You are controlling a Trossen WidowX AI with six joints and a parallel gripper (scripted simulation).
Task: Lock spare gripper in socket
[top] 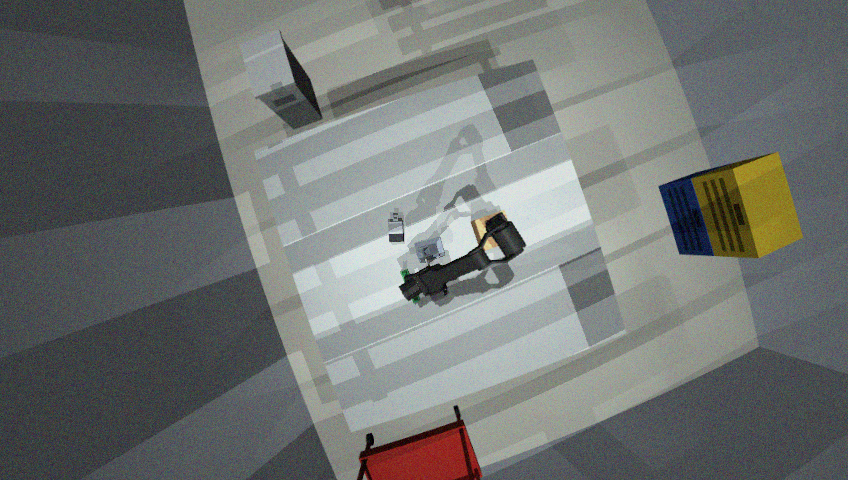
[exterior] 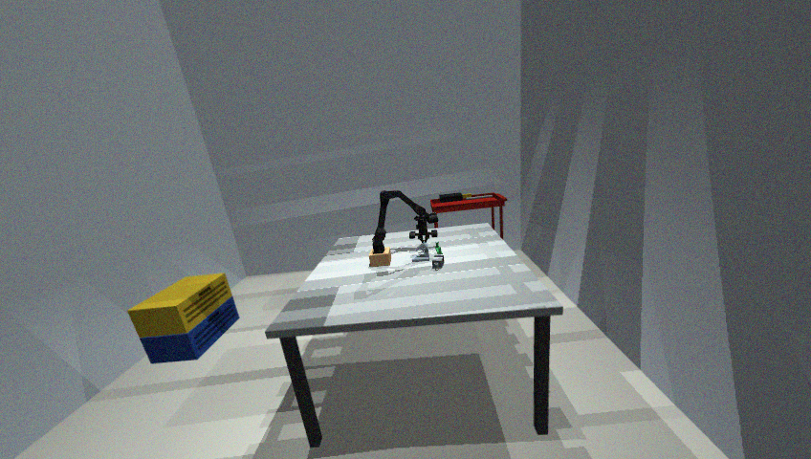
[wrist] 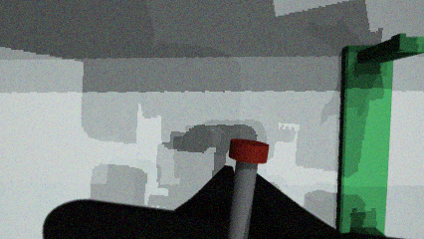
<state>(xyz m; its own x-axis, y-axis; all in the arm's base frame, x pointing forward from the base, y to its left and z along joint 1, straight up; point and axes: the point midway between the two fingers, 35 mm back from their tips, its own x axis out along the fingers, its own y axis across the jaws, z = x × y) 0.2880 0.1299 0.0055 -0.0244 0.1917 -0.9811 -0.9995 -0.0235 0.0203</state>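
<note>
Right now my gripper tip is 90 mm short of the green part, 20 mm to the right of it and 30 mm above it. Round my gripper tip: spare gripper (90 mm ahead, 230 mm to the right, 30 mm below); grey mount (10 mm behind, 110 mm to the right).
</note>
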